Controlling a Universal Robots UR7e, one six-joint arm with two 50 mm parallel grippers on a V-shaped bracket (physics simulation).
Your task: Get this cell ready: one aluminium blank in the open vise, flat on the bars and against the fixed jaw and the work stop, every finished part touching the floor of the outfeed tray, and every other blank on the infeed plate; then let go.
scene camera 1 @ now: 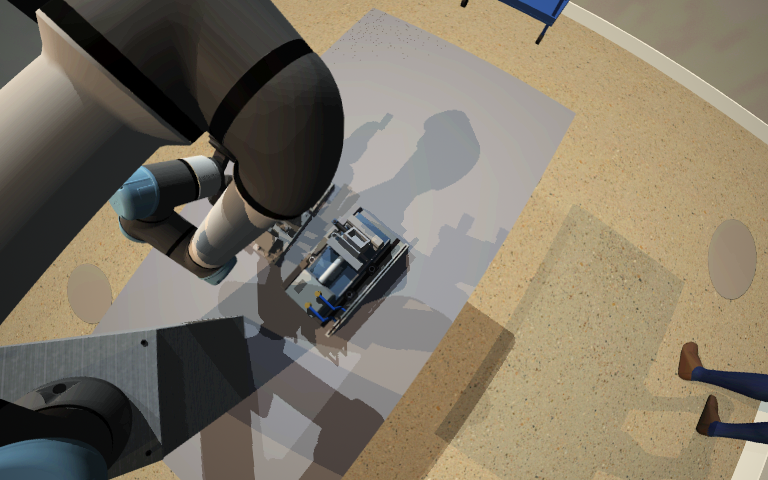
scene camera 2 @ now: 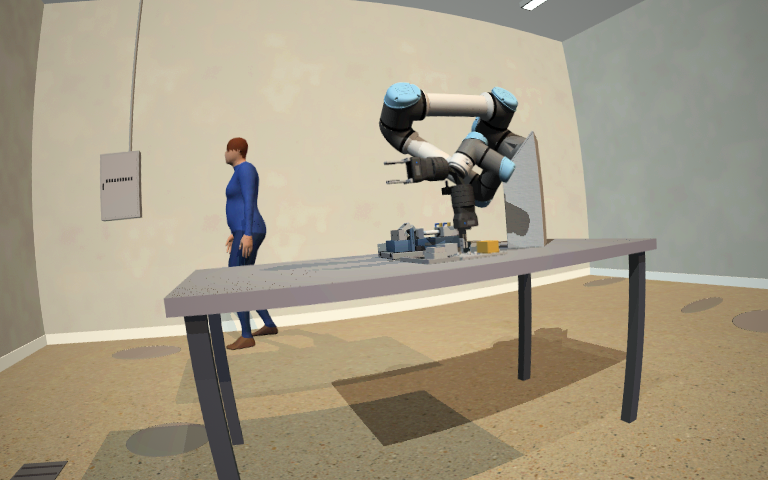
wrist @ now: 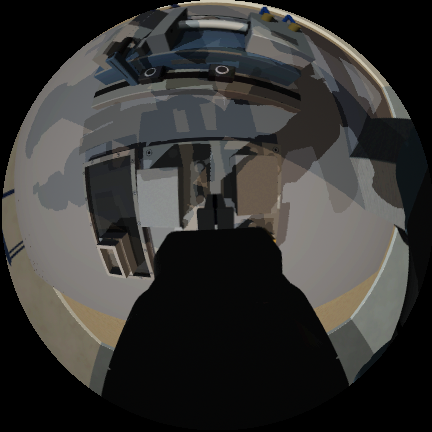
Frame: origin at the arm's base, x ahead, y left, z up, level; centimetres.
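Seen in the pictures: end effector, tool point: [scene camera 2: 463,242] [wrist: 214,207]; arm's base, origin of the base link: [scene camera 1: 66,433] [scene camera 2: 521,155].
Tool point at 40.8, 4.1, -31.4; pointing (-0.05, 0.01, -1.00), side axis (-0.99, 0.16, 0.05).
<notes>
Offsets run from my tool point to a thing's top centre, as dx, dy, dz. "*": to the spot under its first point. Level surfaces: height alone.
My gripper [scene camera 2: 464,249] [wrist: 215,212] points down over the infeed plate {+0.3, +2.4, -3.5} [wrist: 217,167]. Its fingers are together, with nothing seen between them, in the gap between two blocky blanks. A light grey blank {+5.3, -2.2, +0.1} [wrist: 159,197] lies left of the fingers; a brownish, shaded blank {-4.6, -1.4, +0.1} [wrist: 257,185] lies right of them. The dark-floored outfeed tray {* +17.5, -6.5, -3.7} [wrist: 89,187] is left of the plate in the wrist view and holds a hollow rectangular part {+15.4, +4.1, -0.2} [wrist: 114,260] at its near end. The vise [scene camera 1: 353,249] [wrist: 274,37] stands beyond, its jaws apart, with a pale cylinder [scene camera 1: 331,271] [wrist: 215,25] between them. No blank shows in it.
The bracket's second gripper [scene camera 2: 387,172] points sideways, open. A yellow block {-3.3, +7.6, +0.1} [scene camera 2: 487,246] stands by the plate. Blue nozzles {* -10.9, -24.8, +6.7} [scene camera 1: 324,300] rise at one vise end. A tall metal plate [scene camera 2: 529,198] stands behind the arm. A person in blue [scene camera 2: 243,192] is beyond the table {dz -4.3} [scene camera 2: 317,283].
</notes>
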